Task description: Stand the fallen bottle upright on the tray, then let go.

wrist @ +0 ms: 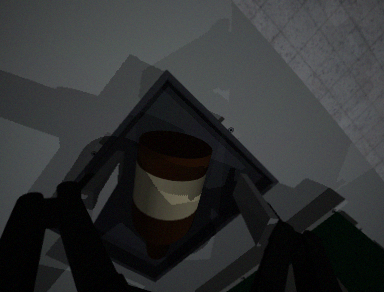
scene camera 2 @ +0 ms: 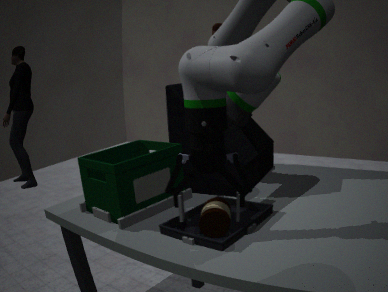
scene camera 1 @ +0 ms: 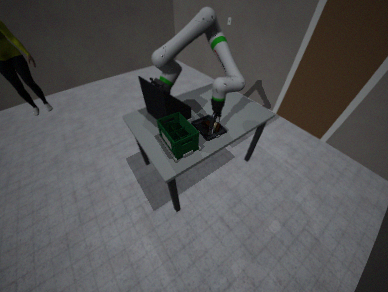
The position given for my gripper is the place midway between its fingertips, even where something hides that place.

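There's a brown bottle [wrist: 171, 167] that I can see here, and my gripper [wrist: 182, 174] is visible too.
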